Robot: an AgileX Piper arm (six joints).
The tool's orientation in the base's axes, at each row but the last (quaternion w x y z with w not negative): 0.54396 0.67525 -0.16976 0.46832; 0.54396 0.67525 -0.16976 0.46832; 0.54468 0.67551 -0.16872 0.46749; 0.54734 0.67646 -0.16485 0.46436; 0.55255 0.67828 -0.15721 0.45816; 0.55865 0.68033 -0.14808 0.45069; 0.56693 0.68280 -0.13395 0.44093
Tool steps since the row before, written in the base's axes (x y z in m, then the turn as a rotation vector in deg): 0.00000 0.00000 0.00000 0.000 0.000 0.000; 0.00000 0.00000 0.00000 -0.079 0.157 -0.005; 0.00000 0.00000 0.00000 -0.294 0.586 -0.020; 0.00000 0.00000 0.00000 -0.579 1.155 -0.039; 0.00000 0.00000 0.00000 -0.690 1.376 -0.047; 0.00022 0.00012 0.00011 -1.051 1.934 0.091; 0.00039 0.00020 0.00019 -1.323 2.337 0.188
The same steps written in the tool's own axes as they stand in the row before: 0.00000 0.00000 0.00000 0.000 0.000 0.000; 0.00000 0.00000 0.00000 0.000 0.000 -0.176; 0.00000 0.00000 0.00000 0.000 0.000 -0.656; 0.00000 0.00000 0.00000 0.000 0.000 -1.293; 0.00000 0.00000 0.00000 0.000 0.000 -1.540; 0.00024 -0.00013 -0.00001 0.077 0.156 -2.196; 0.00043 -0.00021 0.00000 0.122 0.276 -2.675
